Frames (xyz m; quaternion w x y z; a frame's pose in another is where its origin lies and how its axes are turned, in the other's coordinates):
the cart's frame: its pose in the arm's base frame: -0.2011 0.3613 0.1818 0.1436 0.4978 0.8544 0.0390
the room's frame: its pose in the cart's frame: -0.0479 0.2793 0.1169 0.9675 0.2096 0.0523 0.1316
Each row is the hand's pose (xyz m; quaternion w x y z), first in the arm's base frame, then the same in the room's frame.
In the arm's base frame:
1: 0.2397 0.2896 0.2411 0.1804 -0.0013 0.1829 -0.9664
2: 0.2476 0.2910 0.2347 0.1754 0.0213 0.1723 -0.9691
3: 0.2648 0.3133 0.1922 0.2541 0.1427 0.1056 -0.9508
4: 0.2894 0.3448 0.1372 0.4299 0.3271 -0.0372 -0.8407
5: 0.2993 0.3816 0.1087 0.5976 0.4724 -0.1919 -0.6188
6: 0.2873 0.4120 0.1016 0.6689 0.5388 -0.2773 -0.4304
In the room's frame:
1: -0.2005 0.0946 -0.1012 0.2317 0.6209 -0.7443 -0.0827
2: -0.2003 0.1036 -0.0962 0.2379 0.6267 -0.7397 -0.0590
3: -0.1785 0.1320 -0.0599 0.2586 0.5681 -0.7767 0.0841
4: -0.1482 0.1715 -0.0136 0.2491 0.3842 -0.8249 0.3315
5: -0.1120 0.1935 0.0081 0.1954 0.1202 -0.8007 0.5534
6: -0.0791 0.1894 0.0128 0.1511 -0.0633 -0.7312 0.6621

